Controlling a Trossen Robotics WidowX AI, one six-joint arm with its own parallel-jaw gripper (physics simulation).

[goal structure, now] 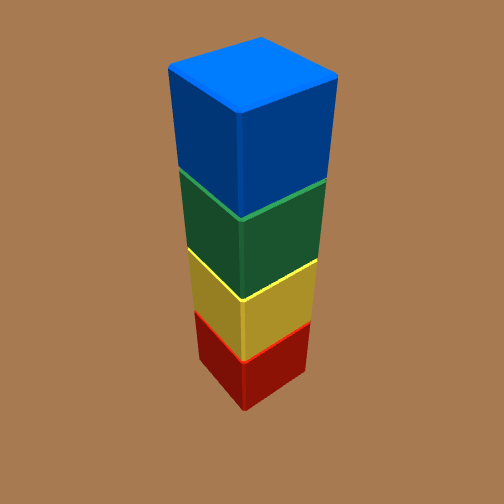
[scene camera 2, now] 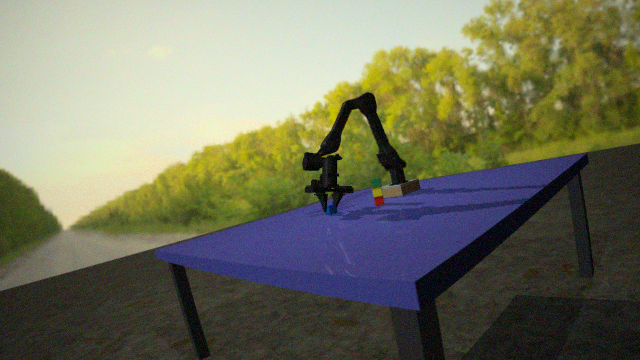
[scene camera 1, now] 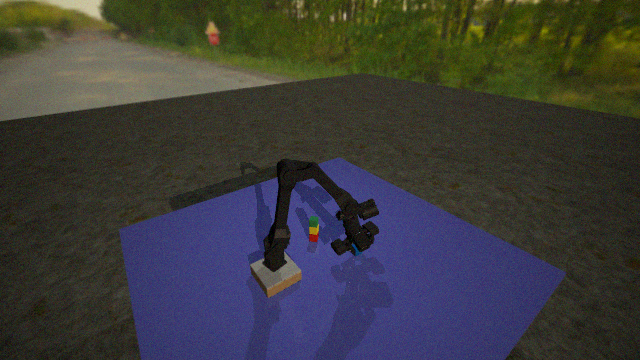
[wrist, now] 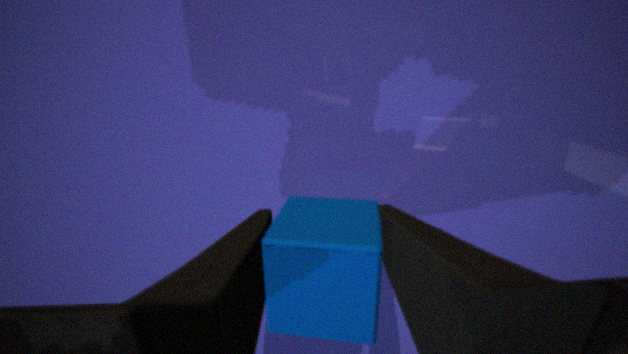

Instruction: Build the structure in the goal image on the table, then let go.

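Note:
A blue cube (scene camera 1: pixel 356 251) (scene camera 2: pixel 331 210) (wrist: pixel 322 285) is at the tabletop between the fingers. My gripper (scene camera 1: pixel 356 246) (scene camera 2: pixel 330 206) (wrist: pixel 324 219) points down and is shut on the blue cube, with a dark finger against each side of it in the wrist view. A small upright stack stands apart from it, nearer the arm's base: a red cube (scene camera 1: pixel 313 238) (scene camera 2: pixel 379 201) at the bottom, a yellow cube (scene camera 1: pixel 314 230) (scene camera 2: pixel 377 192) in the middle and a green cube (scene camera 1: pixel 313 220) (scene camera 2: pixel 376 183) on top. The stack does not show in the wrist view.
The arm's base block (scene camera 1: pixel 285 285) (scene camera 2: pixel 402 189) sits on the blue table (scene camera 1: pixel 200 290) (scene camera 2: pixel 300 250), close to the stack. The stack stands between the base block and the gripper. Shadows of the arm lie across the tabletop.

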